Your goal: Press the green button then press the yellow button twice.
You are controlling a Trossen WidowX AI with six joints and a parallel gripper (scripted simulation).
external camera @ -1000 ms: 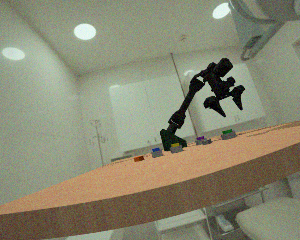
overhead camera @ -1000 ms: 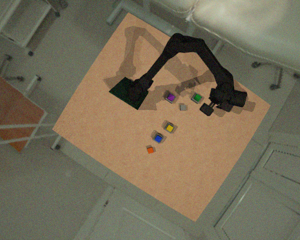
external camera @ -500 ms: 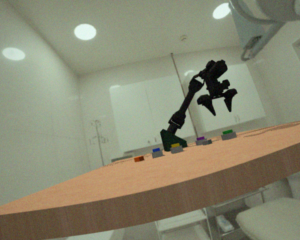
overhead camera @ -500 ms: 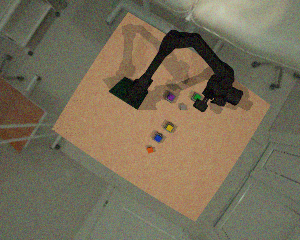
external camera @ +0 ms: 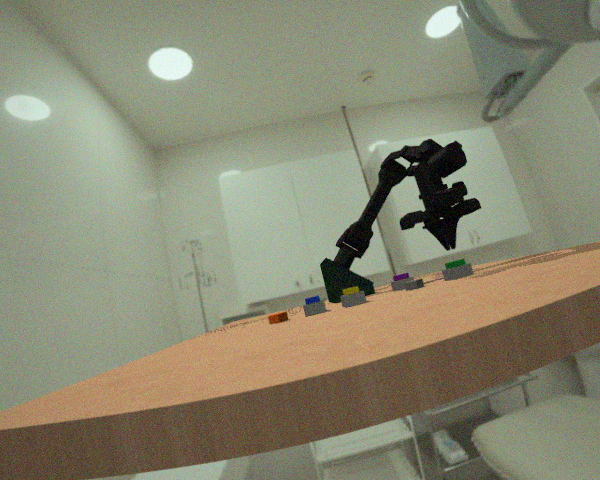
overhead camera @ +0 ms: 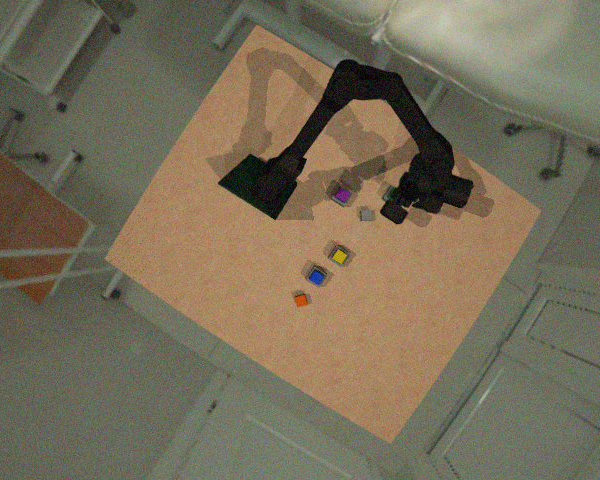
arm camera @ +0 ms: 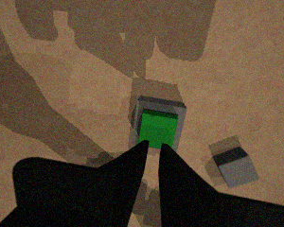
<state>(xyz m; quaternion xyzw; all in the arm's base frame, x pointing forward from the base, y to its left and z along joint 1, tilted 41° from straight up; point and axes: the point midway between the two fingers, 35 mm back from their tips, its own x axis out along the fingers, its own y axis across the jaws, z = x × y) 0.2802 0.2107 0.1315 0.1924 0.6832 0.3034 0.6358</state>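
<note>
The green button lies 3 cm below my gripper tip. From my gripper tip the other things lie so: yellow button (25 cm to the right, 3 cm below, 1 cm behind); grey block (10 cm to the right, 6 cm below, 3 cm behind); purple button (12 cm behind, 10 cm to the right, 3 cm below).
</note>
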